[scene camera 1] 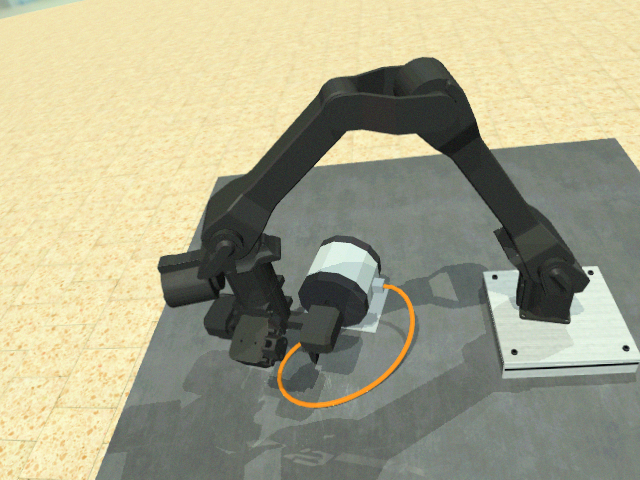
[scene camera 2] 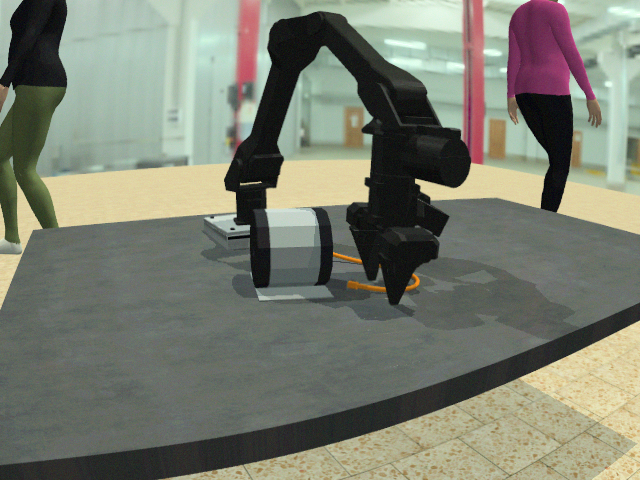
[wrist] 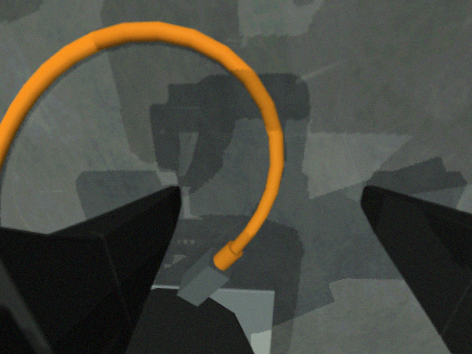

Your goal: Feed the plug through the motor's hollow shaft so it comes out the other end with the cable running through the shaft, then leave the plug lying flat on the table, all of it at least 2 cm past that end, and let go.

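Pixels of known places: gripper, fingertip midpoint: (scene camera 1: pixel 288 356) (scene camera 2: pixel 382 292) (wrist: pixel 270 195); arm's base, origin of the base link: (scene camera 1: pixel 543 304).
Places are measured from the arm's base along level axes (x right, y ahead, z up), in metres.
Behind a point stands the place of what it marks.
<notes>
The motor (scene camera 1: pixel 345 264) {x -0.022, y 0.270, z 0.069 m} (scene camera 2: pixel 294 248) {x -0.007, y 0.337, z 0.033 m}, a white drum with black end caps, lies on its side on a pale base plate (scene camera 1: pixel 373 316) {x -0.031, y 0.237, z -0.029 m} (scene camera 2: pixel 294 293) {x -0.010, y 0.327, z -0.029 m} (wrist: pixel 257 302) {x -0.047, y 0.338, z -0.028 m}. The orange cable (scene camera 1: pixel 412 320) {x -0.055, y 0.173, z 0.003 m} (scene camera 2: pixel 417 281) {x -0.185, y 0.323, z -0.026 m} (wrist: pixel 278 150) {x -0.146, y 0.348, z -0.024 m} curves in a loop on the table outside the motor. The plug (wrist: pixel 202 285) {x -0.075, y 0.309, z -0.017 m}, a grey block with an orange collar, is at the cable's free end beside the motor's end facing the gripper. Its collar shows low there in scene camera 2; the plug is hidden in scene camera 1. My gripper (scene camera 2: pixel 382 290) {x -0.122, y 0.345, z -0.029 m} (wrist: pixel 270 195) {x -0.122, y 0.345, z -0.029 m} is wide open and empty, low over the table, its fingers either side of the cable.
A grey block (scene camera 1: pixel 378 284) {x -0.018, y 0.227, z 0.029 m} at the motor's side holds the cable's other end. The arm's metal base plate (scene camera 1: pixel 578 356) {x -0.083, y -0.038, z 0.002 m} (scene camera 2: pixel 219 225) {x 0.063, y 0.018, z -0.002 m} stands on the dark table (scene camera 1: pixel 439 206) {x 0.246, y 0.170, z -0.030 m} (scene camera 2: pixel 155 361) {x 0.167, y 0.501, z -0.030 m}, beyond the motor from the gripper. The arm arches over the motor. Two people stand beyond the table.
</notes>
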